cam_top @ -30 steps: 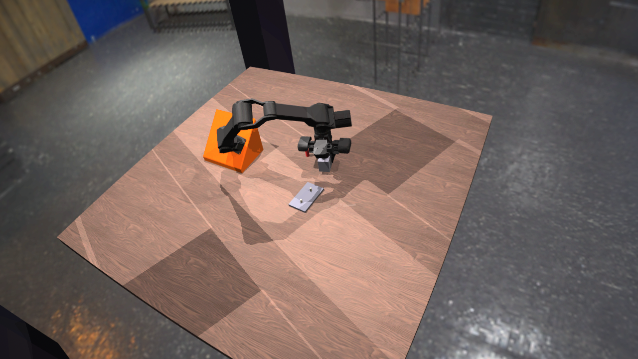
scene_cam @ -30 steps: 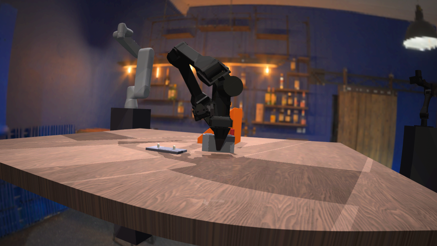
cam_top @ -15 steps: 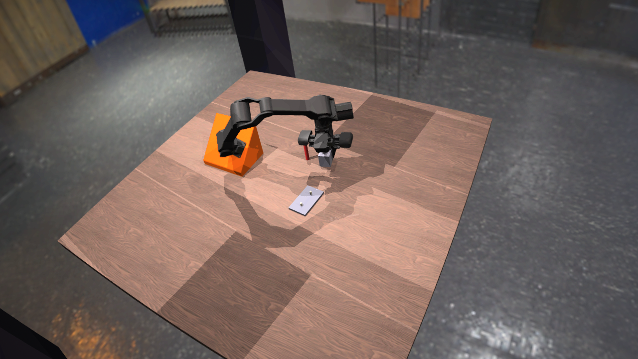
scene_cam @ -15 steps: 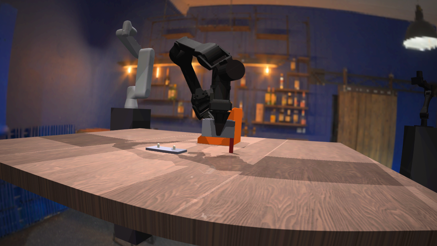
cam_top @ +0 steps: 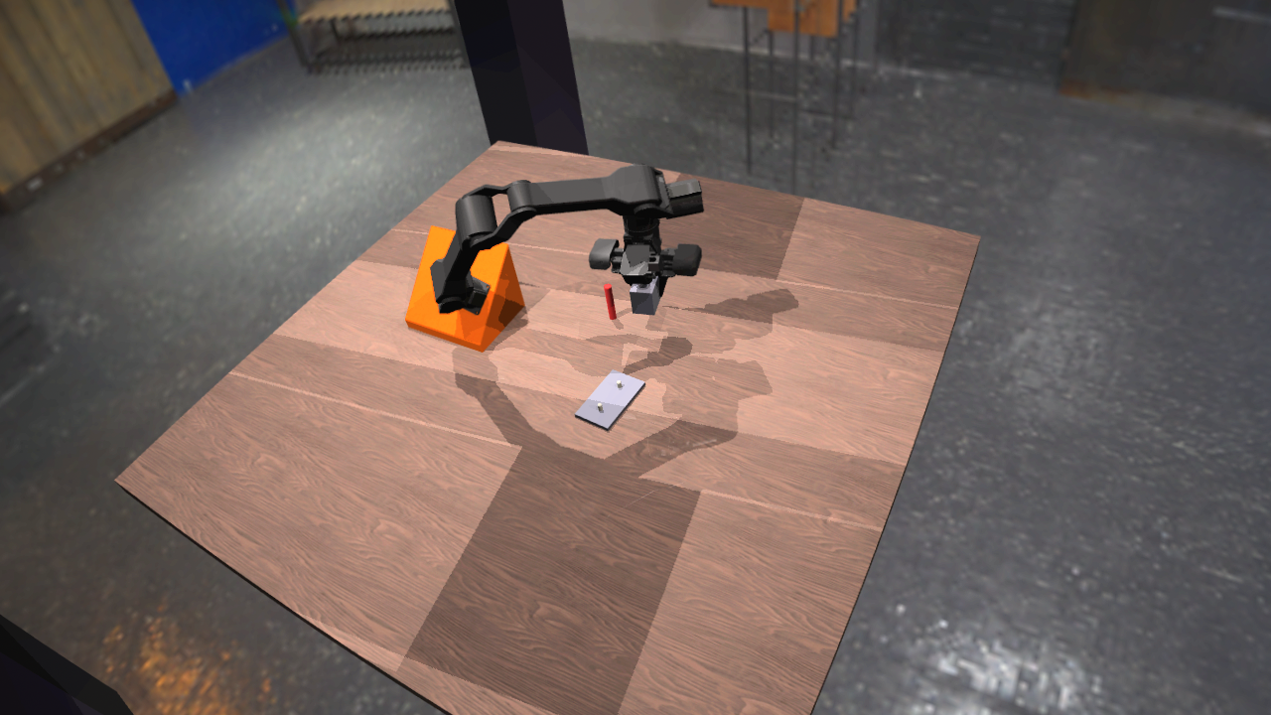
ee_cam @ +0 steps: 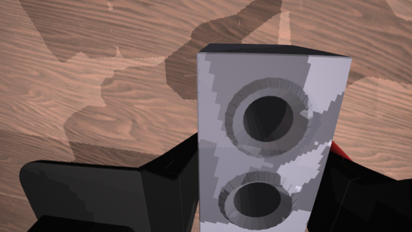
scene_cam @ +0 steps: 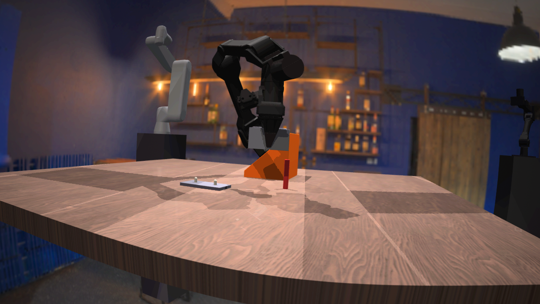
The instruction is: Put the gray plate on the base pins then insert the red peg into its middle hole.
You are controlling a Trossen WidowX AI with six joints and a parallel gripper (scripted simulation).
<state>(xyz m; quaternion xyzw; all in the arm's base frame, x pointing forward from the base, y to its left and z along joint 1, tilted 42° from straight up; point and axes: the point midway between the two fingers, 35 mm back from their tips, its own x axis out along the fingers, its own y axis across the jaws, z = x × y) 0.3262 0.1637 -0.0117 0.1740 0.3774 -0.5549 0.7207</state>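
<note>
Right now my gripper tip is 170 mm to the left of the base, 110 mm above it and 20 mm short of it. From my gripper tip the other things lie so: gray plate (30 mm above); then red peg (110 mm behind, 70 mm below, 10 mm to the left).
</note>
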